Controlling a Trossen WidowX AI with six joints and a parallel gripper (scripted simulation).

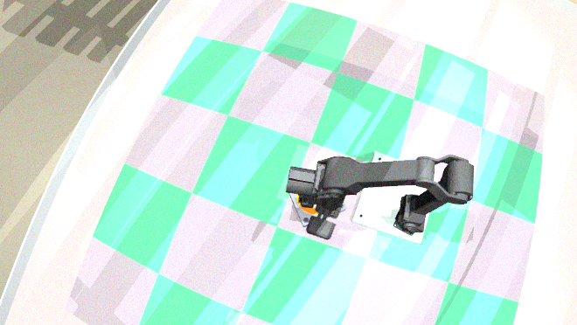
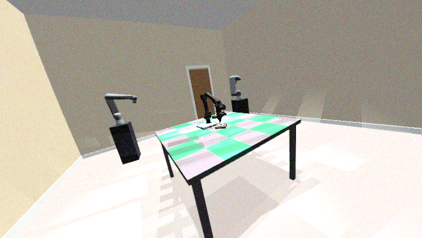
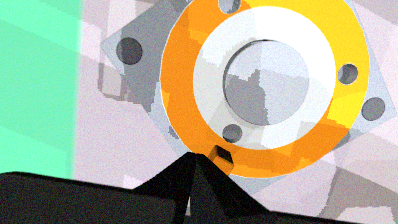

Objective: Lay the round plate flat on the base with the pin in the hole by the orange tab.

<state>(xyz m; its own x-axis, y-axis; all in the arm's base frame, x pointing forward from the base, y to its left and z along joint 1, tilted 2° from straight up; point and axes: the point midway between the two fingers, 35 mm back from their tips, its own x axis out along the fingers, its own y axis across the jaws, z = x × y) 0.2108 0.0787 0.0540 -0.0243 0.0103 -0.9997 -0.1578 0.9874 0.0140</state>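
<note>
Now: the grey square base 50 mm ahead of my gripper tip, 20 mm to the right of it and 20 mm below it.
</note>
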